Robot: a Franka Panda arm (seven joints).
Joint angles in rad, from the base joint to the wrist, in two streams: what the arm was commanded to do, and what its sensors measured. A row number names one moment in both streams.
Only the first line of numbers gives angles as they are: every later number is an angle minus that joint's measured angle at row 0.
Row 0, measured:
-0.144, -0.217, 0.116, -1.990, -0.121, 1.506, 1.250
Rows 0 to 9, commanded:
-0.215, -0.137, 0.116, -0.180, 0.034, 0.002, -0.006
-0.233, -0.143, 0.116, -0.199, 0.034, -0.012, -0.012
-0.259, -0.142, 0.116, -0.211, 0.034, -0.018, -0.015
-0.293, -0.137, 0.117, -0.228, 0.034, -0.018, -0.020
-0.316, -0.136, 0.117, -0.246, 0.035, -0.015, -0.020
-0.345, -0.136, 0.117, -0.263, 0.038, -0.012, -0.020
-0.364, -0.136, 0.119, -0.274, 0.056, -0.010, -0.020
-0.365, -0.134, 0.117, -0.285, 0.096, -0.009, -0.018
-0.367, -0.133, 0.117, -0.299, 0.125, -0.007, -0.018
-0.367, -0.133, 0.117, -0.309, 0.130, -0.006, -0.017
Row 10, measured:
-0.344, -0.122, 0.094, -0.277, 0.077, -0.003, -0.012
